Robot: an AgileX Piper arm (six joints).
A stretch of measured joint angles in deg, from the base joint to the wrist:
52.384 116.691 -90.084 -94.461 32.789 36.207
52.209 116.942 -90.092 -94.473 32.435 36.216
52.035 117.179 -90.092 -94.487 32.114 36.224
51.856 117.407 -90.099 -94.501 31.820 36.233
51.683 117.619 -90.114 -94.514 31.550 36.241
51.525 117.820 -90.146 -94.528 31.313 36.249
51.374 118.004 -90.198 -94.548 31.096 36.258
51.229 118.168 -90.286 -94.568 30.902 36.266
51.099 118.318 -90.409 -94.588 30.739 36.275
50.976 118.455 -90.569 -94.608 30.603 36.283
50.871 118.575 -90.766 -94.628 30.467 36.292
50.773 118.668 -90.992 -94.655 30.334 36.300
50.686 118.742 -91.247 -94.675 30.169 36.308
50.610 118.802 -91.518 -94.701 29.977 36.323
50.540 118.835 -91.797 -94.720 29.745 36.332
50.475 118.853 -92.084 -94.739 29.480 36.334
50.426 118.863 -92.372 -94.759 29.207 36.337
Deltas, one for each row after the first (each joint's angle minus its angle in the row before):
-0.175 0.251 -0.008 -0.012 -0.354 0.009
-0.174 0.237 0.000 -0.014 -0.321 0.008
-0.179 0.228 -0.007 -0.014 -0.294 0.009
-0.173 0.212 -0.015 -0.013 -0.270 0.008
-0.158 0.201 -0.032 -0.014 -0.237 0.008
-0.151 0.184 -0.052 -0.020 -0.217 0.009
-0.145 0.164 -0.088 -0.020 -0.194 0.008
-0.130 0.150 -0.123 -0.020 -0.163 0.009
-0.123 0.137 -0.160 -0.020 -0.136 0.008
-0.105 0.120 -0.197 -0.020 -0.136 0.009
-0.098 0.093 -0.226 -0.027 -0.133 0.008
-0.087 0.074 -0.255 -0.020 -0.165 0.008
-0.076 0.060 -0.271 -0.026 -0.192 0.015
-0.070 0.033 -0.279 -0.019 -0.232 0.009
-0.065 0.018 -0.287 -0.019 -0.265 0.002
-0.049 0.010 -0.288 -0.020 -0.273 0.003

